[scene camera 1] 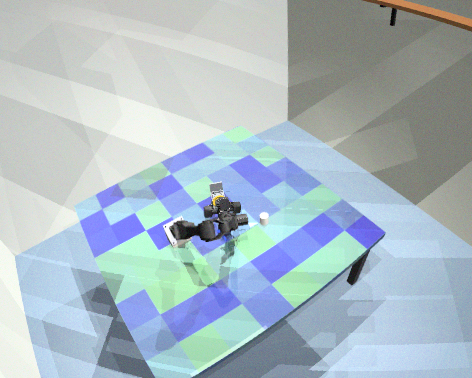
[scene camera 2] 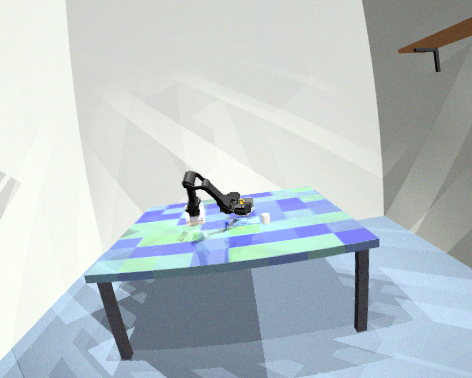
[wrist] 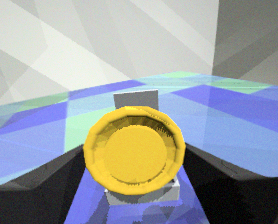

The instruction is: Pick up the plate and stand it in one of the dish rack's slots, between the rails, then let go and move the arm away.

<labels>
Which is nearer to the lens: the yellow plate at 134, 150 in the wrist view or the dish rack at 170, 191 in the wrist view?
The yellow plate.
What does my gripper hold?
A yellow plate.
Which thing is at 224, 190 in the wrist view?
My gripper.
</labels>
